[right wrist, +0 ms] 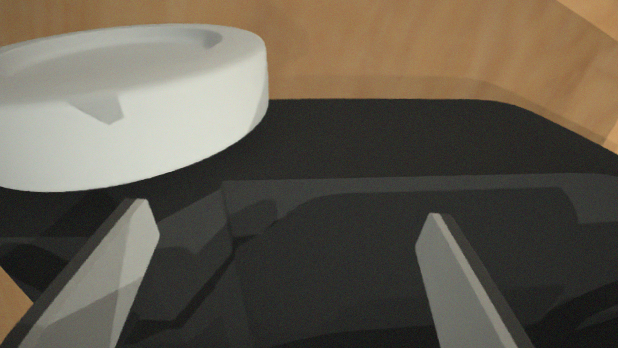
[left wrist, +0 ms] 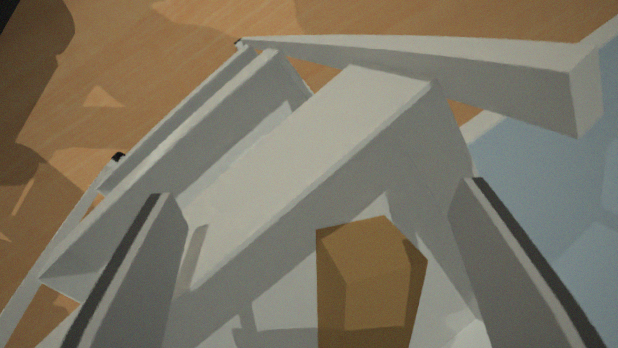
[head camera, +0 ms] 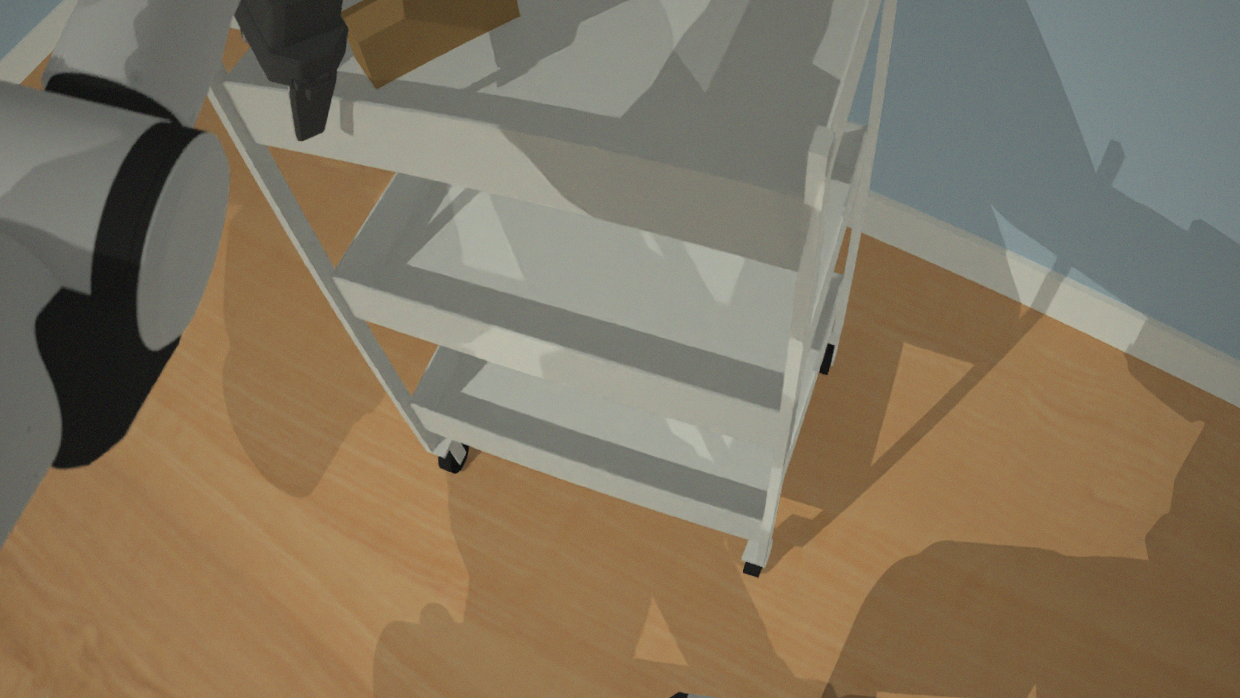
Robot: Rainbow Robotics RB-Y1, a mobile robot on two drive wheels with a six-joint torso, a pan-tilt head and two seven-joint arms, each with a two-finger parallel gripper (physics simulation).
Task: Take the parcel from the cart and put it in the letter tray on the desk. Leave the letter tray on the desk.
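Frame: origin at the robot's base, x ahead, y right, z down, level; millimetres.
Seen in the pictures: left gripper, between the fingertips: [left wrist: 316, 204] [head camera: 280, 81]; right gripper, between the fingertips: [right wrist: 288, 224].
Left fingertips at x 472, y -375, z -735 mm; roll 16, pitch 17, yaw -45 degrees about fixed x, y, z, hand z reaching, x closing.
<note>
A point is followed by its place in that frame.
The parcel [head camera: 425, 39] @[x 567, y -308, z -686 mm] [left wrist: 376, 275] @[x 546, y -356, z -715 mm], a brown box, lies in the top tray of the white cart [head camera: 433, 138] @[x 443, y -251, z -708 mm] [left wrist: 300, 145] @[x 468, y -385, z -700 mm], near its left end in the head view, where the top edge of the picture cuts it off. My left gripper [head camera: 311, 117] [left wrist: 316, 204] @[x 472, y -375, z -735 mm] is open and empty. In the head view it is left of the parcel, over the top tray's near wall. In the left wrist view the parcel shows between the spread fingers, nearer the right one in the picture. My right gripper [right wrist: 288, 224] @[x -114, y 252, z -233 mm] is open and empty. The desk and the letter tray do not show.
The cart's middle tray [head camera: 607, 251] @[x 581, y -198, z -399 mm] and bottom tray [head camera: 598, 429] @[x 512, y -224, z -133 mm] are below the top one. A blue wall [head camera: 971, 112] @[x 924, y 197, z -320 mm] [left wrist: 540, 190] @[x 1207, y -652, z -389 mm] stands beyond. In the right wrist view, a dark body [right wrist: 390, 135] @[x -190, y 226, z -116 mm] and a white round part [right wrist: 150, 130] lie close to the gripper, above the wooden floor [right wrist: 400, 40] @[x -227, y 273, z -1 mm].
</note>
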